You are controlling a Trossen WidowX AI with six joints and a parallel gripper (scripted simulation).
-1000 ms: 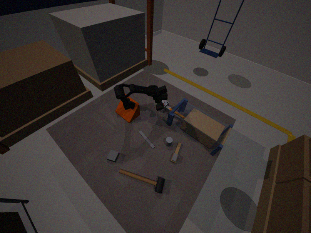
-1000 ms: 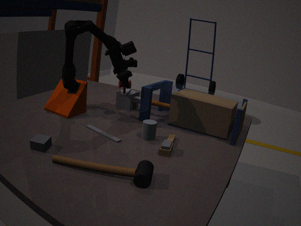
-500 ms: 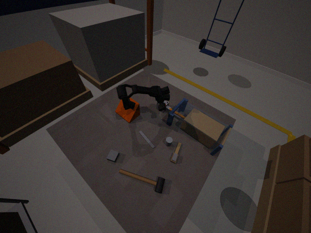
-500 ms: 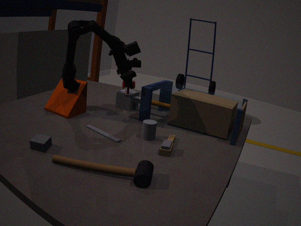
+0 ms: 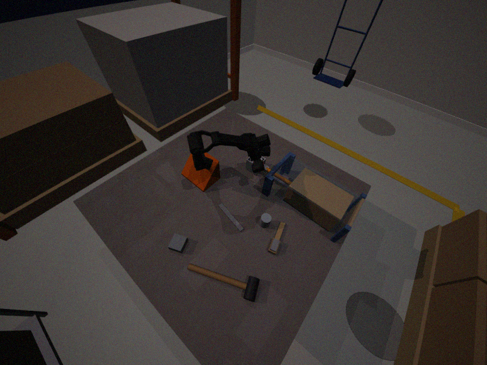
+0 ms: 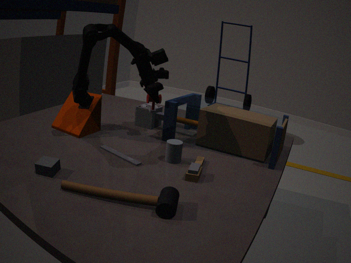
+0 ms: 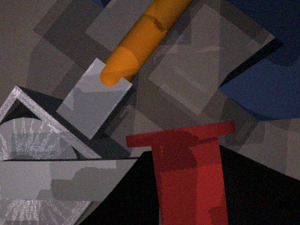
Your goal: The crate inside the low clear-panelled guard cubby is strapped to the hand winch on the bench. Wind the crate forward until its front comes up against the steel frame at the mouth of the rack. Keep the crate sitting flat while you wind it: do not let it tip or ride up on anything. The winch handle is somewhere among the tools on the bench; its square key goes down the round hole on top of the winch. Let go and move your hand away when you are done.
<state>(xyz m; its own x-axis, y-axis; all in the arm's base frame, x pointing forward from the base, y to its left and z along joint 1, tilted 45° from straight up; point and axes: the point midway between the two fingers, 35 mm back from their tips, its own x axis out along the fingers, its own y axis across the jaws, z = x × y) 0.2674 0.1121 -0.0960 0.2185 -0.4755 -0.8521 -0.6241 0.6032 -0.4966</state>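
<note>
Right now the grey winch is 100 mm below my gripper tip, 90 mm behind it and 70 mm to the left of it. Round my gripper tip: flat grey bar (310 mm to the right, 130 mm below, 10 mm ahead); red knob (10 mm to the right, 10 mm behind); small wooden tool (280 mm to the right, 280 mm ahead, 110 mm below).
</note>
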